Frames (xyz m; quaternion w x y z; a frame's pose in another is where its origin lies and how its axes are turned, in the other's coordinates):
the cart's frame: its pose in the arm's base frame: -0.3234 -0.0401 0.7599 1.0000 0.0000 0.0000 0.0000
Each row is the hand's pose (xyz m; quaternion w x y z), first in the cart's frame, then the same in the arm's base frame.
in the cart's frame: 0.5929 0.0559 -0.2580 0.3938 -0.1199 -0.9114 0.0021
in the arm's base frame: 0.2695 0.0158 0.5019 0.3938 -0.1199 -0.9114 0.0021
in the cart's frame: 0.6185 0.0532 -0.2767 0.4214 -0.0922 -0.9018 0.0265
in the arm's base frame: 0.2951 0.0131 0.4832 0.4214 -0.0922 -0.9018 0.0265
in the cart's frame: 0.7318 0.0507 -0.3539 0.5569 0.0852 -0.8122 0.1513
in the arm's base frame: 0.4084 0.0106 0.4060 0.5569 0.0852 -0.8122 0.1513
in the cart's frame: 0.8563 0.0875 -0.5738 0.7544 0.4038 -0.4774 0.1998
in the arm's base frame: 0.5329 0.0474 0.1861 0.7544 0.4038 -0.4774 0.1998
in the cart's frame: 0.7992 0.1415 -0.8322 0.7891 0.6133 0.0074 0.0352
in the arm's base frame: 0.4758 0.1014 -0.0723 0.7891 0.6133 0.0074 0.0352
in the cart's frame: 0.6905 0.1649 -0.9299 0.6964 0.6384 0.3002 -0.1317
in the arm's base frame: 0.3671 0.1248 -0.1700 0.6964 0.6384 0.3002 -0.1317
